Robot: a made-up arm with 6 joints.
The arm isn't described. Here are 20 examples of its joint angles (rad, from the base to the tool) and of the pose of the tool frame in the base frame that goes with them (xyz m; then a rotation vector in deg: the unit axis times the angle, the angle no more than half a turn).
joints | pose
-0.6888 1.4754 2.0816 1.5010 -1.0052 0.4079 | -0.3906 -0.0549 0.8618 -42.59 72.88 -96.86
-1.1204 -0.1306 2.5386 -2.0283 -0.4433 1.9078 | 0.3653 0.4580 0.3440 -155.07 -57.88 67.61
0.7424 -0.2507 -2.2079 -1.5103 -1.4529 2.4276 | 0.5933 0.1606 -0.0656 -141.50 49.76 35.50
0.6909 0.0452 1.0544 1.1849 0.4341 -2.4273 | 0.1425 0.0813 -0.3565 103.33 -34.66 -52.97
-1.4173 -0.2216 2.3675 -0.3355 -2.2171 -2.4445 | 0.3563 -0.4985 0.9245 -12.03 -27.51 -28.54
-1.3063 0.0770 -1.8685 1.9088 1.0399 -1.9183 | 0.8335 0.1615 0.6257 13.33 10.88 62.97
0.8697 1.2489 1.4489 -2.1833 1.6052 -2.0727 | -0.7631 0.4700 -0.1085 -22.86 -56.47 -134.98
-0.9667 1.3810 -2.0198 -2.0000 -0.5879 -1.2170 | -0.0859 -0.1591 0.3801 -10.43 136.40 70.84
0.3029 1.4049 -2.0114 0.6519 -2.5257 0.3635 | -0.1202 0.1749 0.3193 20.07 -62.74 28.74
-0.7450 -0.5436 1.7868 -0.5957 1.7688 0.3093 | 0.0789 0.1245 0.2592 23.96 102.99 43.51
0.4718 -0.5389 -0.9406 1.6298 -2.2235 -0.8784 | -0.2197 -0.0371 0.2320 28.34 113.05 -46.89
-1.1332 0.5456 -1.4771 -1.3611 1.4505 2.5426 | -0.2472 -0.2799 0.5463 -11.87 143.65 -25.86
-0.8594 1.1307 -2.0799 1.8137 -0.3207 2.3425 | -0.6188 0.0812 0.9406 -31.69 -100.58 -111.06
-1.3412 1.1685 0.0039 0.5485 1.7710 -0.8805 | -0.0510 -0.2778 1.2339 -42.62 -60.62 -20.72
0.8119 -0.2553 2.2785 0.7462 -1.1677 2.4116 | -0.3329 -0.0613 -0.0931 2.13 126.36 -39.65
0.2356 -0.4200 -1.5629 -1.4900 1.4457 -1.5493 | -0.0895 0.4931 -0.2006 98.80 79.76 28.76
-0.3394 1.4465 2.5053 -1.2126 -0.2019 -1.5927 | -0.7389 -0.0750 0.2580 58.51 94.33 -37.57
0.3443 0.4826 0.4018 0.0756 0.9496 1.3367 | 0.1336 0.4509 0.2480 -64.51 2.90 45.36
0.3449 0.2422 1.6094 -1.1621 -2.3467 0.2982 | 0.1252 0.3160 0.3228 -147.06 43.99 41.69
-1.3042 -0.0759 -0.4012 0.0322 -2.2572 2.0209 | 0.7079 0.0639 0.8821 119.06 -38.27 32.36
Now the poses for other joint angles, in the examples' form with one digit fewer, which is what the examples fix.
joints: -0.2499 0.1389 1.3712 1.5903 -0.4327 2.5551
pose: -0.572 0.178 0.297 47.0 108.2 -89.2
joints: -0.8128 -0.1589 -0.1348 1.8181 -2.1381 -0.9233
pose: -0.246 -0.058 0.509 -52.2 -162.9 -27.2
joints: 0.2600 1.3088 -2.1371 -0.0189 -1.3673 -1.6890
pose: -0.427 -0.009 -0.261 42.9 -133.1 -86.0
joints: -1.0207 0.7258 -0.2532 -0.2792 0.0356 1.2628
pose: 0.273 0.317 0.657 4.4 29.8 60.9
